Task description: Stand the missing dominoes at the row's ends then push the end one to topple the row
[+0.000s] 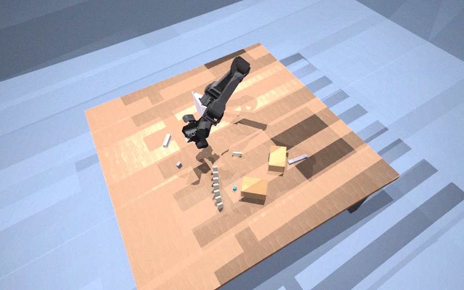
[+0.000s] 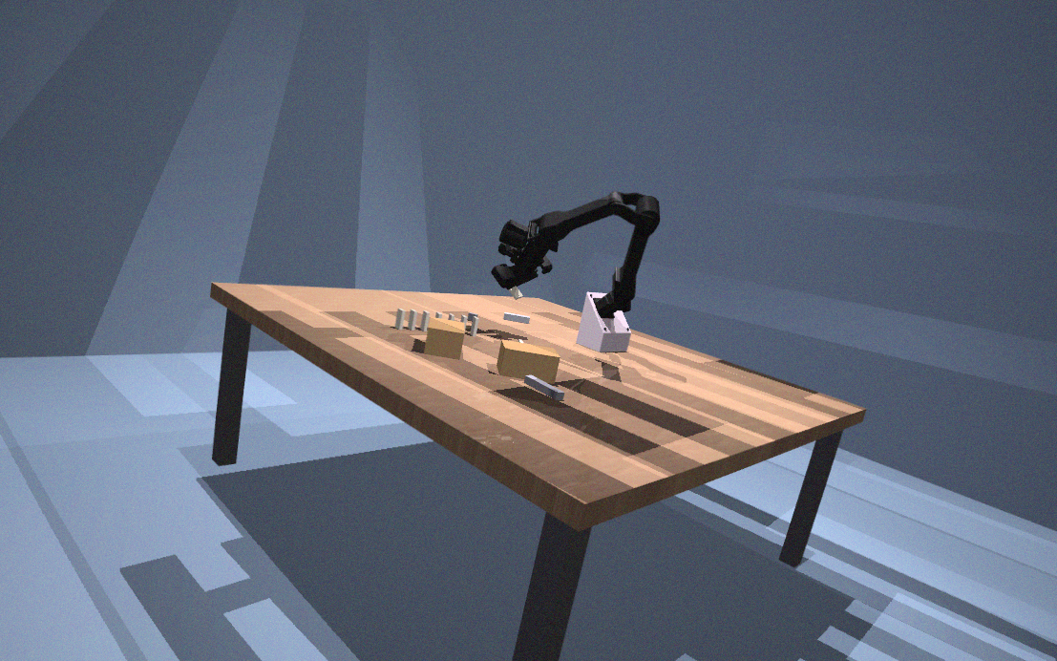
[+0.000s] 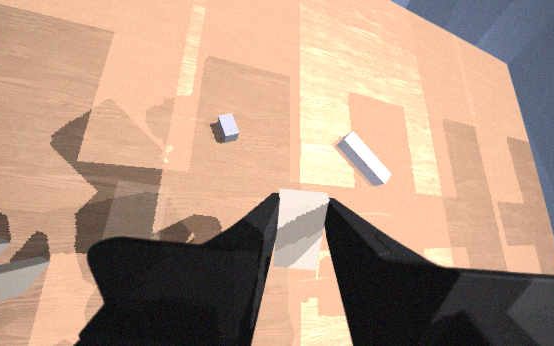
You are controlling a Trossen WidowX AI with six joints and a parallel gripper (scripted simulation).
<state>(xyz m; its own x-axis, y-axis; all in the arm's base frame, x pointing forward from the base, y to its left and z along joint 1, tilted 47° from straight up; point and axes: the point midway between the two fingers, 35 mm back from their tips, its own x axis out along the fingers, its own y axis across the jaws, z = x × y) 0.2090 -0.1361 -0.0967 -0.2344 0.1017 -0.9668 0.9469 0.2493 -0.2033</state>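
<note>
Now: gripper tip 5 cm short of the grey cube, 9 cm to the left of it and 11 cm above it. From my gripper tip the other things lie so: teal cube 31 cm ahead, 11 cm to the left, 11 cm below.
</note>
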